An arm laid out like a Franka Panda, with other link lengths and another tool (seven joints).
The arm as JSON. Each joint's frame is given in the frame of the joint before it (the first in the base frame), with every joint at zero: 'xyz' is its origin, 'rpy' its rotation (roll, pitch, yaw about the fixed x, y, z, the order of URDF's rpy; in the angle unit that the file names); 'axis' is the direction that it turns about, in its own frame. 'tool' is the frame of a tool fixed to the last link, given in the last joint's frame.
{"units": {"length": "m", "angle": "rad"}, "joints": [
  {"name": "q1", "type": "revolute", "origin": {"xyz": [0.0, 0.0, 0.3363], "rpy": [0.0, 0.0, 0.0]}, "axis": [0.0, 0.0, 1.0]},
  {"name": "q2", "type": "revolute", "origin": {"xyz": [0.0, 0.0, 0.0], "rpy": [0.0, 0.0, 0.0]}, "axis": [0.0, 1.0, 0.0]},
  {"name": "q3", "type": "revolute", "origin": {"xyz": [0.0, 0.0, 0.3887], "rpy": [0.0, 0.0, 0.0]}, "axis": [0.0, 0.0, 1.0]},
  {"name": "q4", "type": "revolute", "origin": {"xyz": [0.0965, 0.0, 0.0], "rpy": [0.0, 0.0, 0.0]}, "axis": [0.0, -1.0, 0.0]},
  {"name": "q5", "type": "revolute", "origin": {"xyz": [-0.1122, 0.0, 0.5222], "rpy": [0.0, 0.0, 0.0]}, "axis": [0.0, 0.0, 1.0]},
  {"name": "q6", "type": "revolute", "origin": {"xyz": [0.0, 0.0, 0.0], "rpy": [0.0, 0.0, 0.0]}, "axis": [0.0, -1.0, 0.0]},
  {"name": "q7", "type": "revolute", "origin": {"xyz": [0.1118, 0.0, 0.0], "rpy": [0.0, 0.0, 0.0]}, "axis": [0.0, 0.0, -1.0]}
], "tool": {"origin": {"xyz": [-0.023, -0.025, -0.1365], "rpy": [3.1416, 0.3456, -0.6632]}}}
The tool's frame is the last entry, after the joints.
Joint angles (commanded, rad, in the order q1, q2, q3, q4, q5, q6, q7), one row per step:
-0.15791 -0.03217 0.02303 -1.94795 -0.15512 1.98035 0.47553
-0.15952 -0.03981 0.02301 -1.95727 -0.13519 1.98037 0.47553
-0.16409 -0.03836 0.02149 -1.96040 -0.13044 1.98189 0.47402
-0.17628 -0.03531 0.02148 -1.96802 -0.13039 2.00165 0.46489
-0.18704 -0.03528 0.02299 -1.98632 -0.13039 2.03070 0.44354
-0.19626 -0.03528 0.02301 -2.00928 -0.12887 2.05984 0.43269
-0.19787 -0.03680 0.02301 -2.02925 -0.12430 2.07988 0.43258
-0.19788 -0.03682 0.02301 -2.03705 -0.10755 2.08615 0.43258
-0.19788 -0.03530 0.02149 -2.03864 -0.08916 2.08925 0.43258
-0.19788 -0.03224 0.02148 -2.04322 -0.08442 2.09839 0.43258
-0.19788 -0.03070 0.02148 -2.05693 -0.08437 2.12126 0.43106
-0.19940 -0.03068 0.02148 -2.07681 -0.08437 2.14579 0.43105
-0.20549 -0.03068 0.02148 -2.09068 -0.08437 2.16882 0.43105
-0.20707 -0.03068 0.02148 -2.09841 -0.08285 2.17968 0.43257
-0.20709 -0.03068 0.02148 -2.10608 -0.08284 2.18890 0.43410
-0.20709 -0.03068 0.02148 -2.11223 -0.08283 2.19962 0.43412
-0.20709 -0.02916 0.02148 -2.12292 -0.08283 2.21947 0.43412
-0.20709 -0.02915 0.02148 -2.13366 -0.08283 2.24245 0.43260
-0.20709 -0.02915 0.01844 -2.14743 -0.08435 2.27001 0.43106
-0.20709 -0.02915 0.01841 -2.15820 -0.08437 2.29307 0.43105
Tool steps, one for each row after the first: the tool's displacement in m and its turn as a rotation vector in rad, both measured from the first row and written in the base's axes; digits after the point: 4 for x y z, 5 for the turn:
-0.0034 0.0012 -0.0009 0.01863 -0.00087 -0.00839
-0.0043 -0.0026 -0.0038 0.02355 0.00169 -0.01445
-0.0041 -0.0112 -0.0089 0.02284 -0.00613 -0.01511
-0.0052 -0.0178 -0.0175 0.02136 -0.01376 0.00040
-0.0077 -0.0236 -0.0290 0.02249 -0.01864 0.00488
-0.0101 -0.0236 -0.0386 0.02731 -0.02096 0.00385
-0.0111 -0.0220 -0.0431 0.04283 -0.02226 -0.00256
-0.0110 -0.0217 -0.0452 0.05940 -0.02537 -0.01161
-0.0104 -0.0213 -0.0494 0.06376 -0.02765 -0.01289
-0.0107 -0.0210 -0.0568 0.06331 -0.03499 -0.00941
-0.0129 -0.0214 -0.0666 0.06345 -0.03961 -0.00893
-0.0145 -0.0251 -0.0729 0.06266 -0.04884 -0.01299
-0.0154 -0.0258 -0.0766 0.06393 -0.05243 -0.01591
-0.0164 -0.0255 -0.0804 0.06416 -0.05415 -0.01674
-0.0167 -0.0253 -0.0832 0.06382 -0.05866 -0.01583
-0.0171 -0.0250 -0.0888 0.06335 -0.06621 -0.01414
-0.0173 -0.0247 -0.0931 0.06207 -0.07810 -0.01056
-0.0183 -0.0265 -0.0986 0.05941 -0.09138 -0.00879
-0.0186 -0.0261 -0.1028 0.05824 -0.10351 -0.00672

